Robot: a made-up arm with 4 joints. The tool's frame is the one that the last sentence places.
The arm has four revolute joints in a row. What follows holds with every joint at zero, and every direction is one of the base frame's.
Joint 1 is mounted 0.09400 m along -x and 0.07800 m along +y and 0.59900 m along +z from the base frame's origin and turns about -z.
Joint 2 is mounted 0.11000 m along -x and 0.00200 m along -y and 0.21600 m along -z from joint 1 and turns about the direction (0.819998, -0.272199, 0.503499).
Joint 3 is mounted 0.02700 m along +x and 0.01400 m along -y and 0.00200 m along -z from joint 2 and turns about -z.
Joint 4 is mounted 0.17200 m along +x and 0.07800 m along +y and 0.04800 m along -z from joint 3 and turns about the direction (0.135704, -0.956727, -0.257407).
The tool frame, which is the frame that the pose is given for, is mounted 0.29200 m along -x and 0.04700 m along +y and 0.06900 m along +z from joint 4; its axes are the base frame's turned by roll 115.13, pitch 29.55 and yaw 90.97 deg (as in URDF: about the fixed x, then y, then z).
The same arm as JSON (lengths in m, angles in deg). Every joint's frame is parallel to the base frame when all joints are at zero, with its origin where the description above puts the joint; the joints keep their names.
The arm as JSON. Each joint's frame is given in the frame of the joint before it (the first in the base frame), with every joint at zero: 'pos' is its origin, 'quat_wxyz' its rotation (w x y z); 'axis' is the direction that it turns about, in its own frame. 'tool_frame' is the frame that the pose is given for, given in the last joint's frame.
{"length_unit": "m", "angle_unit": "deg", "joints": [{"joint": "joint 1", "pos": [-0.094, 0.078, 0.599], "quat_wxyz": [1.0, 0.0, 0.0, 0.0], "axis": [0.0, 0.0, -1.0]}, {"joint": "joint 2", "pos": [-0.11, -0.002, -0.216], "quat_wxyz": [1.0, 0.0, 0.0, 0.0], "axis": [0.819998, -0.272199, 0.503499]}, {"joint": "joint 3", "pos": [0.027, -0.014, -0.002], "quat_wxyz": [1.0, 0.0, 0.0, 0.0], "axis": [0.0, 0.0, -1.0]}, {"joint": "joint 4", "pos": [0.172, 0.078, -0.048], "quat_wxyz": [1.0, 0.0, 0.0, 0.0], "axis": [0.135704, -0.956727, -0.257407]}], "tool_frame": {"pos": [-0.292, 0.047, 0.069], "quat_wxyz": [0.517075, 0.474626, 0.677825, 0.218898]}}
